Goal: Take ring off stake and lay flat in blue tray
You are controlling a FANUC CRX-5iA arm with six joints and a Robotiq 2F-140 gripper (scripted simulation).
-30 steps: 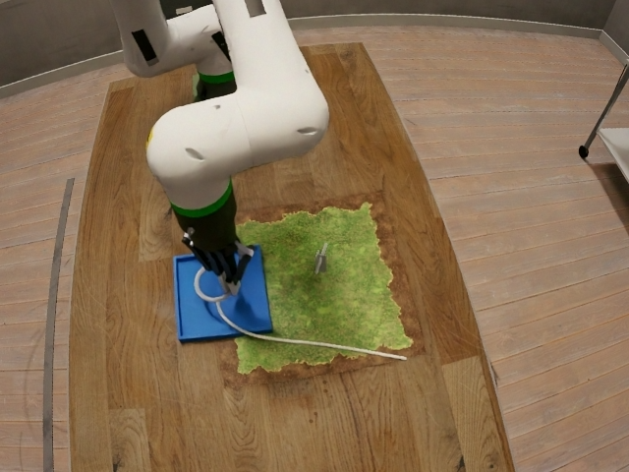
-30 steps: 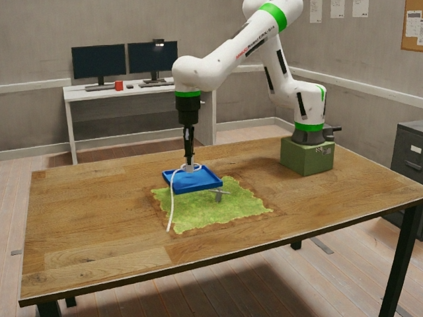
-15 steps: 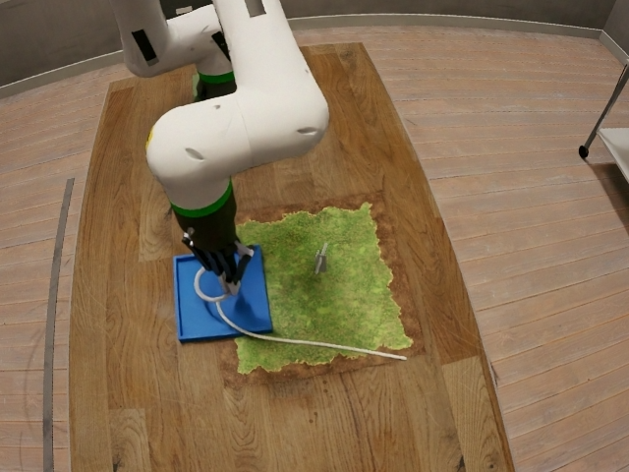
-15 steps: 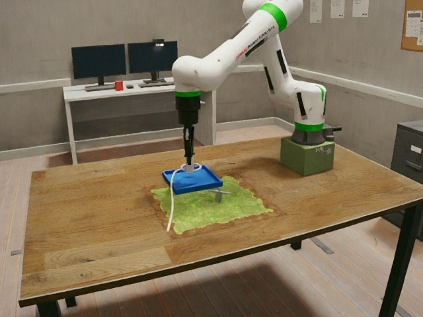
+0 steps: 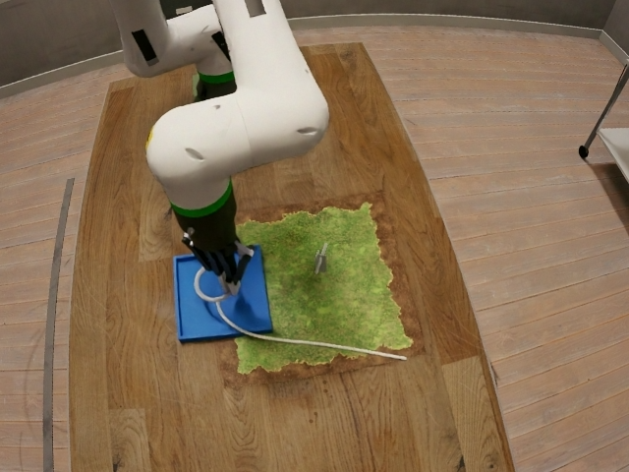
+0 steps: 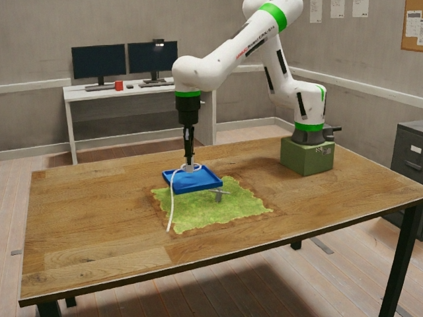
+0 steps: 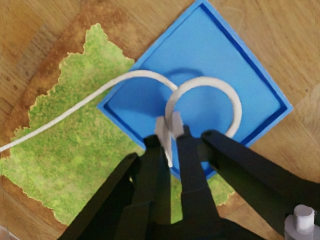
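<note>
Right now the blue tray is 8 cm below my hand, 3 cm to the right of it and 1 cm behind it. Round my hand: grey stake: 17 cm to the left, 6 cm below, 5 cm behind; then ring: 3 cm to the right, 3 cm below, 1 cm behind.
</note>
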